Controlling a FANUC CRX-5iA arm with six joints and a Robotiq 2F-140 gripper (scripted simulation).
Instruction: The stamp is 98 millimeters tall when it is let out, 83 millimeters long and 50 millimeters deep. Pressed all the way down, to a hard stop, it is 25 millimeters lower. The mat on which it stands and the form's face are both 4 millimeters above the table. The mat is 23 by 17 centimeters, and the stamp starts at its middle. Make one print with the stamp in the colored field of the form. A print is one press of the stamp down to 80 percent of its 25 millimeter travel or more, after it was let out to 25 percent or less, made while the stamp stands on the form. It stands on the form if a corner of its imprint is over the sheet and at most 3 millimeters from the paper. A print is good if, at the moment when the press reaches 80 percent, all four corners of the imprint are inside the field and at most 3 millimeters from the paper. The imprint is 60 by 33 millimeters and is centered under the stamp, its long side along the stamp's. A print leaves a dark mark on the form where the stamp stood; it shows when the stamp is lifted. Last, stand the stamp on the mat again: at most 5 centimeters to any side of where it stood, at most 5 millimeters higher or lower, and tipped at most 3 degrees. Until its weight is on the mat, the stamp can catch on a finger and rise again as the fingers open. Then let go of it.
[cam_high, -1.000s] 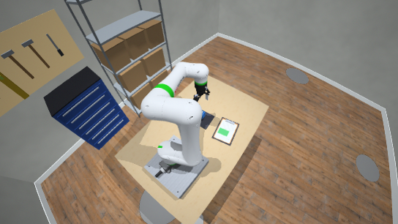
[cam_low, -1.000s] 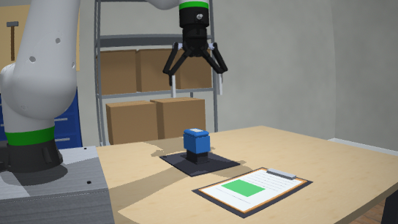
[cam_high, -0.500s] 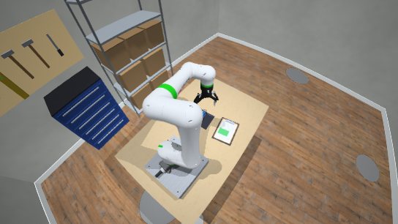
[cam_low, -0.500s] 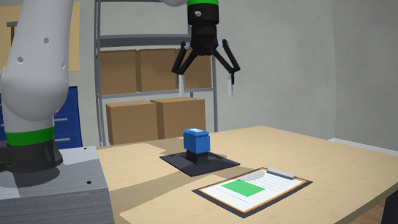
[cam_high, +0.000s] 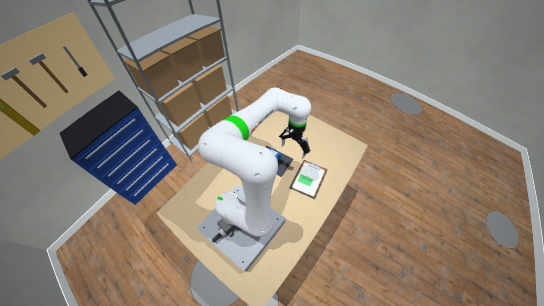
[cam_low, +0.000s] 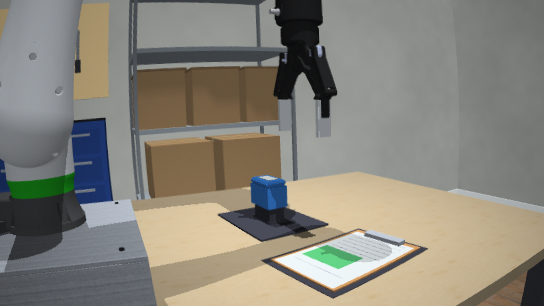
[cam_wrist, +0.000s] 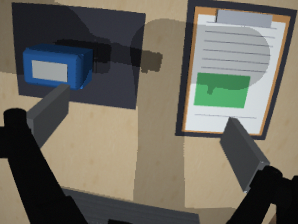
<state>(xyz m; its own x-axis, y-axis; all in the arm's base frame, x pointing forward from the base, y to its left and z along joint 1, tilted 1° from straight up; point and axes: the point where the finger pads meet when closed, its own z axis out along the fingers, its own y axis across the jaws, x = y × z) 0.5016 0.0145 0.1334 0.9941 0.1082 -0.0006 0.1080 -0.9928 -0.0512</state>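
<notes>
The blue stamp is 3 cm behind my hand, 14 cm to the left of it and 17 cm below it. From my hand the other things lie so: dark mat: 3 cm behind, 14 cm to the left, 22 cm below; form: 4 cm ahead, 13 cm to the right, 21 cm below.
</notes>
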